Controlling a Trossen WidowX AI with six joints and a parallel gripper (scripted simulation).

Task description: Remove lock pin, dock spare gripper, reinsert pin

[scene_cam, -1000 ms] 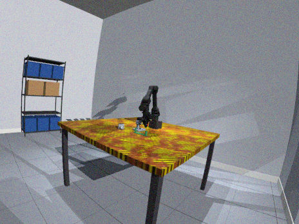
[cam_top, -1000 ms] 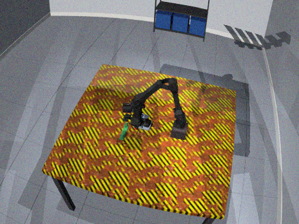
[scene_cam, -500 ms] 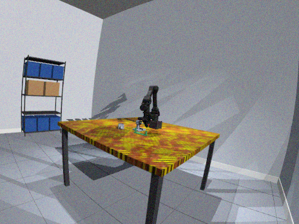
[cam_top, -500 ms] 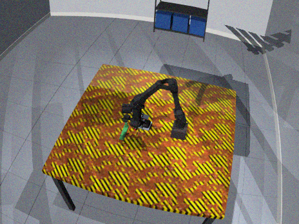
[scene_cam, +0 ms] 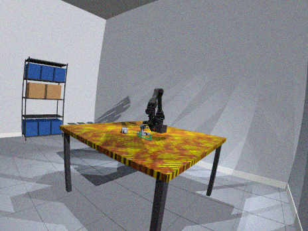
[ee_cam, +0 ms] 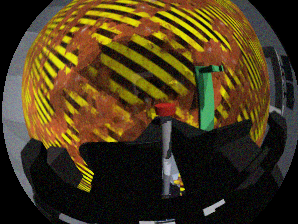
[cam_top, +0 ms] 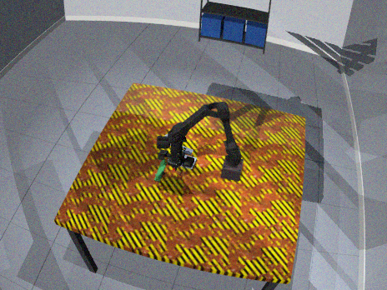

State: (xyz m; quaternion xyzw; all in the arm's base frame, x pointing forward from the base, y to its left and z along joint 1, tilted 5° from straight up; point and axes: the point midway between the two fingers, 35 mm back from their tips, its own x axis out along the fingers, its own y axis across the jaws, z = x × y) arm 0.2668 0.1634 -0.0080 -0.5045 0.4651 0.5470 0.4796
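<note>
Now: gripper tip 90 mm short of the green cradle, 30 mm above it and 10 mm to the right of it. Round my gripper tip: spare gripper 230 mm to the right, 140 mm ahead, 30 mm below; then grey mount 120 mm to the right.
</note>
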